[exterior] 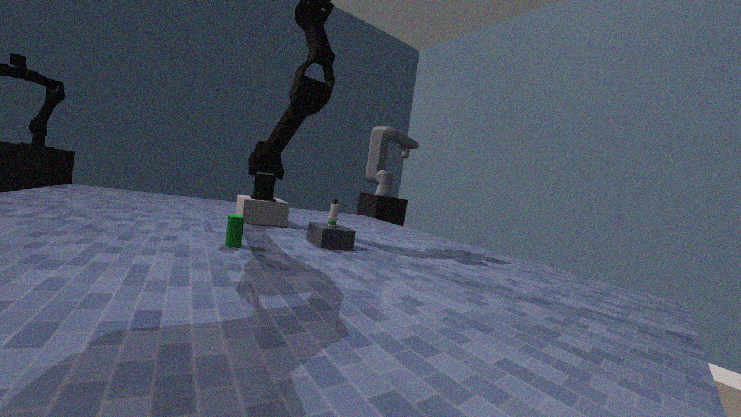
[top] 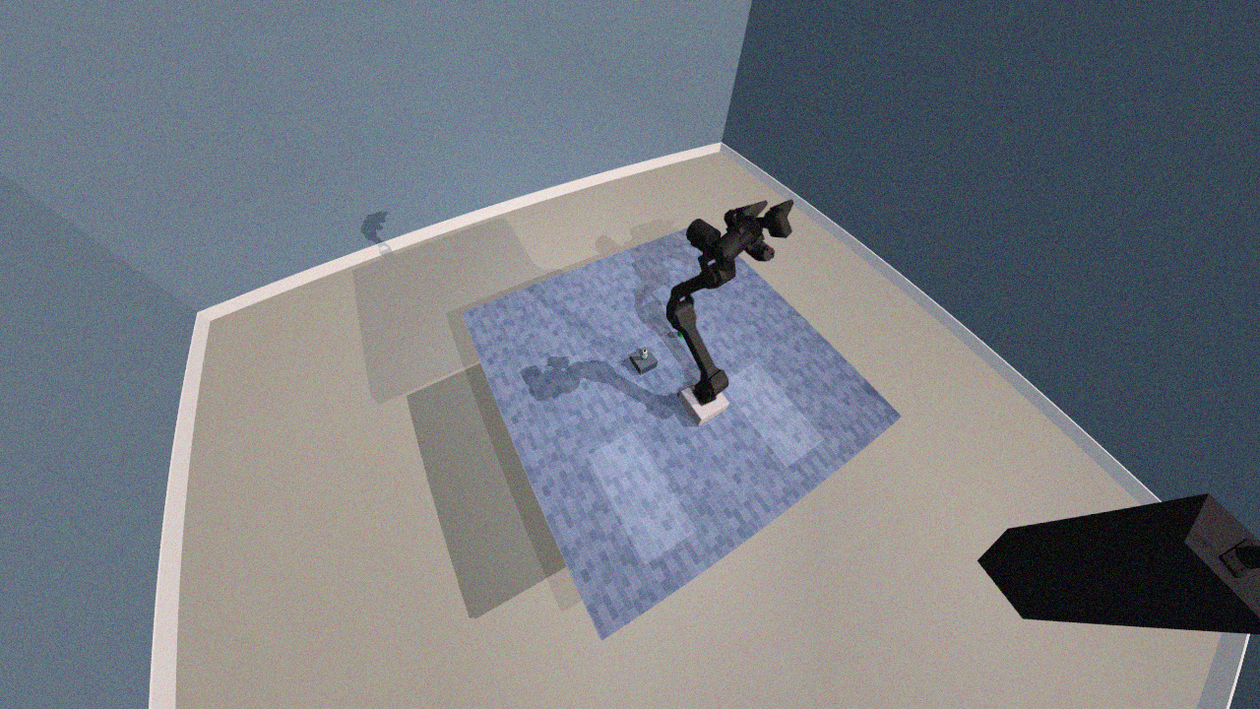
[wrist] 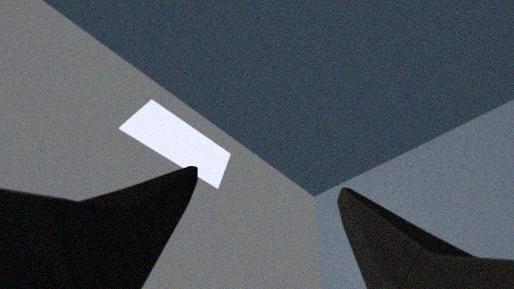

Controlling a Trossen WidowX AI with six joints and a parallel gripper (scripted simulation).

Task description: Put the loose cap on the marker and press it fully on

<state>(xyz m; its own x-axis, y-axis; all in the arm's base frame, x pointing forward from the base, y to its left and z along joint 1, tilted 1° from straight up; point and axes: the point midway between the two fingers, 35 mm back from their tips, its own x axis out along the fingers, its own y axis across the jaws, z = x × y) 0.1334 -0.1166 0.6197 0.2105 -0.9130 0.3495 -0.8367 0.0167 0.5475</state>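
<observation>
Now: gripper tip 660 mm above the green cap, 150 mm short of it and 70 mm to the right of it. Also, from my gripper tip: grey holder block: 670 mm below, 270 mm to the left, 100 mm ahead.
</observation>
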